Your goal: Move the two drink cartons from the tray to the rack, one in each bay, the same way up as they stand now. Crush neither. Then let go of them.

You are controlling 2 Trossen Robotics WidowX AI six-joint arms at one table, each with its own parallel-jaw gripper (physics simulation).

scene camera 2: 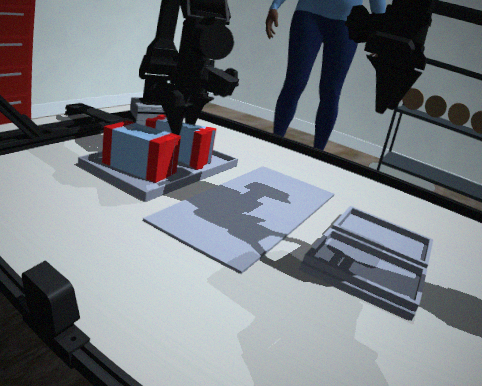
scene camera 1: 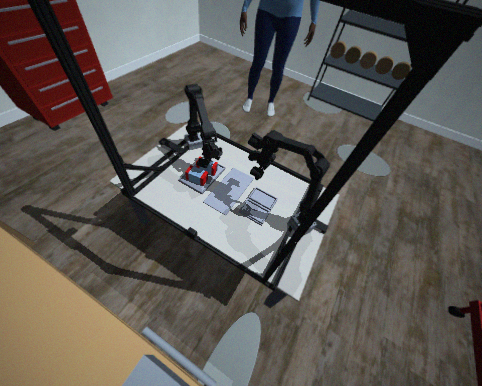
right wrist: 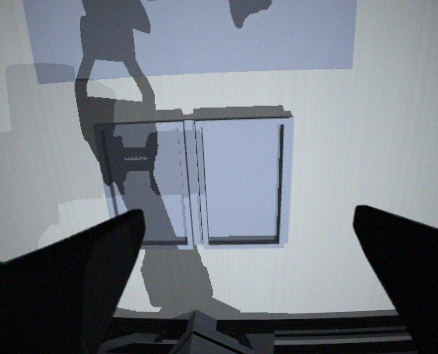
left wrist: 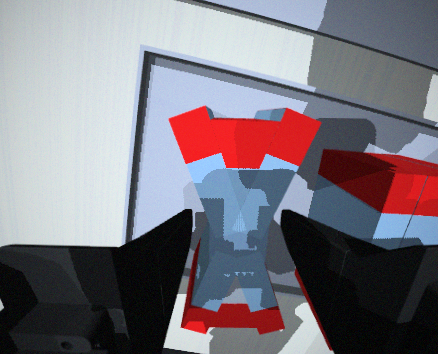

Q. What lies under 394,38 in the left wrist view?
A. A flat grey mat.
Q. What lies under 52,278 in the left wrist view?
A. The left gripper.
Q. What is the right gripper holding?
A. Nothing.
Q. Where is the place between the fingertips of the right gripper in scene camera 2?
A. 385,111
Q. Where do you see a flat grey mat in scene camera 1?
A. At 228,191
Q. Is the right gripper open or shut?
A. Open.
